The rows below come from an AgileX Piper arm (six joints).
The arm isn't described. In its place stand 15 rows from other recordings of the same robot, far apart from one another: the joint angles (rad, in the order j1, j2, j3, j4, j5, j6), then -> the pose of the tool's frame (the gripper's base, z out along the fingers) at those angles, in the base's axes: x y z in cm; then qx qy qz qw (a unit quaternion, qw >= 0).
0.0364 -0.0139 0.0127 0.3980 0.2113 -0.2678 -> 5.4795 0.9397 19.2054 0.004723 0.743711 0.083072 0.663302
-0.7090 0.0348 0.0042 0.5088 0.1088 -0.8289 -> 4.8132 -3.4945 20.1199 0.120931 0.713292 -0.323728 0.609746
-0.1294 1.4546 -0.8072 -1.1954 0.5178 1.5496 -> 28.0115 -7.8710 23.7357 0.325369 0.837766 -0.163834 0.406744
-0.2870 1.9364 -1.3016 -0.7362 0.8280 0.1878 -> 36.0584 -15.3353 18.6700 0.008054 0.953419 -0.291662 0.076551
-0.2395 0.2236 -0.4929 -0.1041 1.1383 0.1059 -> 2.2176 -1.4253 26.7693 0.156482 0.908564 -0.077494 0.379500
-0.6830 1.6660 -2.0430 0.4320 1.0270 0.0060 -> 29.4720 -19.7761 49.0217 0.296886 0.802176 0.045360 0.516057
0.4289 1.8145 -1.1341 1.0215 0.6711 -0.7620 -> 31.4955 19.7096 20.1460 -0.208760 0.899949 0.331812 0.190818
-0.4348 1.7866 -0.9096 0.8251 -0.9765 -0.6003 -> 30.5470 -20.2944 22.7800 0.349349 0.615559 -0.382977 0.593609
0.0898 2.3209 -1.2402 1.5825 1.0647 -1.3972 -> 39.2145 11.5219 6.8714 -0.104962 0.830236 0.516344 0.181879
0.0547 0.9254 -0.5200 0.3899 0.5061 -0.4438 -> 16.7683 2.5974 25.0605 -0.105635 0.915750 0.077251 0.379836
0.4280 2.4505 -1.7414 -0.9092 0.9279 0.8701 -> 45.7918 14.5740 7.6876 -0.056254 0.933434 -0.276464 0.221596
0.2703 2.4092 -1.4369 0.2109 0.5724 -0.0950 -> 40.4631 12.2823 1.3235 -0.096646 0.991793 0.066621 0.050668
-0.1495 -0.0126 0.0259 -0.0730 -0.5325 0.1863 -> 4.0412 -0.2679 25.0233 0.046885 0.462080 -0.002970 0.885593
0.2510 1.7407 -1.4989 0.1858 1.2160 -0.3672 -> 34.0230 10.3511 29.0186 -0.279108 0.950862 0.083844 0.104547
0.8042 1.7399 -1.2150 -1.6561 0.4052 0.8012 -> 30.2571 26.2644 27.5826 -0.530206 0.631219 -0.182799 0.535750
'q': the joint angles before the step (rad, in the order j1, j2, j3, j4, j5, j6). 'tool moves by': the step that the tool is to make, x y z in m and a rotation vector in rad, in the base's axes. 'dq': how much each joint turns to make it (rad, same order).
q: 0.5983, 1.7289, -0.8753, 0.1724, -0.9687, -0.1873
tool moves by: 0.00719, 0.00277, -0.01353, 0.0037, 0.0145, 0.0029
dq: -0.0064, 0.0515, -0.0106, -0.0116, -0.0282, 0.0234
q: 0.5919, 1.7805, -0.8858, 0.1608, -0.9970, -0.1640
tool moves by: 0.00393, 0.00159, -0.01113, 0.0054, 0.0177, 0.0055
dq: -0.0039, 0.0360, -0.0024, -0.0099, -0.0190, 0.0238
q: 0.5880, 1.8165, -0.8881, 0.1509, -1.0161, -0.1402
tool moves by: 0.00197, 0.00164, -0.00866, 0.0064, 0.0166, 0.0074
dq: -0.0006, 0.0261, 0.0000, -0.0077, -0.0132, 0.0215
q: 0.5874, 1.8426, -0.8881, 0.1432, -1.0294, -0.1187
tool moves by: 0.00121, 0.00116, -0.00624, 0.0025, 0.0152, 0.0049
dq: 0.0000, 0.0175, 0.0000, -0.0042, -0.0046, 0.0139
